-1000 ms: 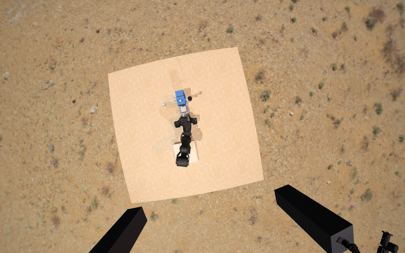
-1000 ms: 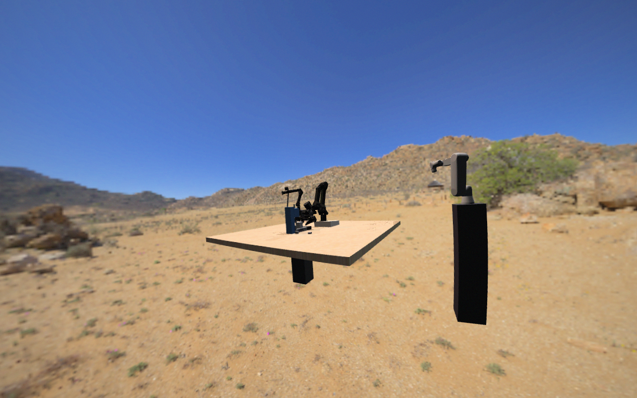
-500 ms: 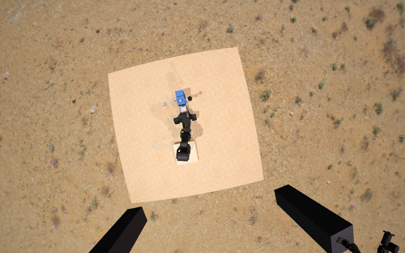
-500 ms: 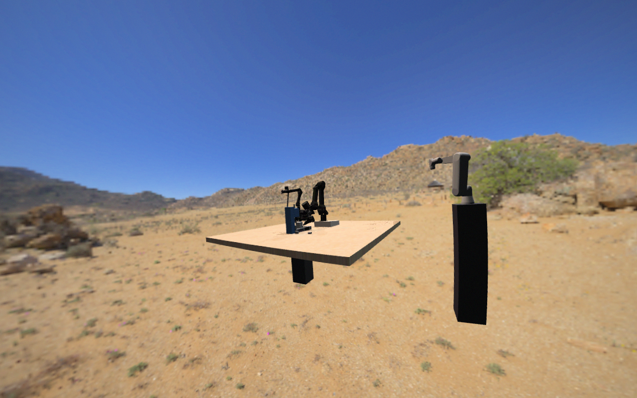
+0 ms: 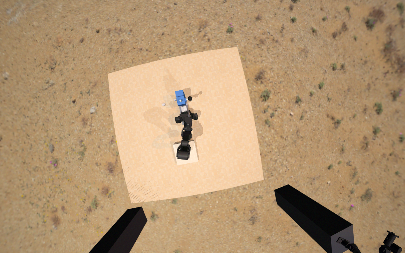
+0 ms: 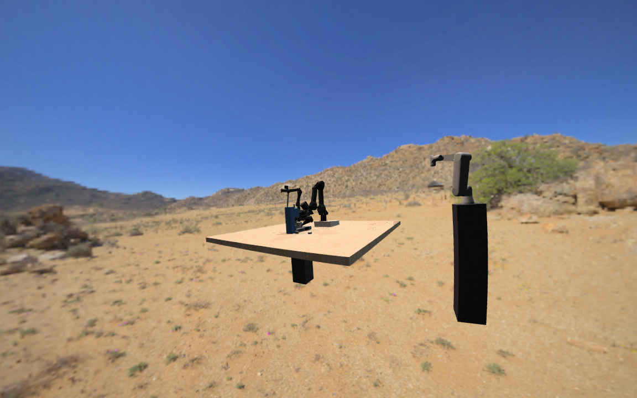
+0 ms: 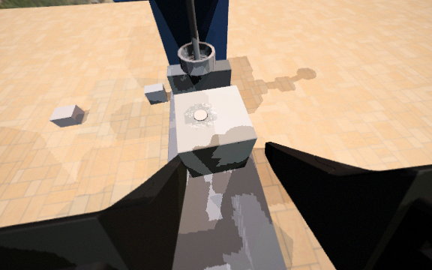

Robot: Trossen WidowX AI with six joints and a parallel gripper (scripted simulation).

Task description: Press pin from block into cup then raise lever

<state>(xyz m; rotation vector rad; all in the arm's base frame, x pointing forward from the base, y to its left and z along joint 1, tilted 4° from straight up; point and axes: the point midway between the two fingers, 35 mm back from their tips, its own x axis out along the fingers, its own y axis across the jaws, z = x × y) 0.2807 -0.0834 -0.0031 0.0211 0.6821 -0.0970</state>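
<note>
The lever lies 50 mm ahead of my gripper tip, 60 mm to the right of it and 220 mm above it. Round my gripper tip: punch ram: 60 mm ahead, 10 mm to the left, 100 mm above.
</note>
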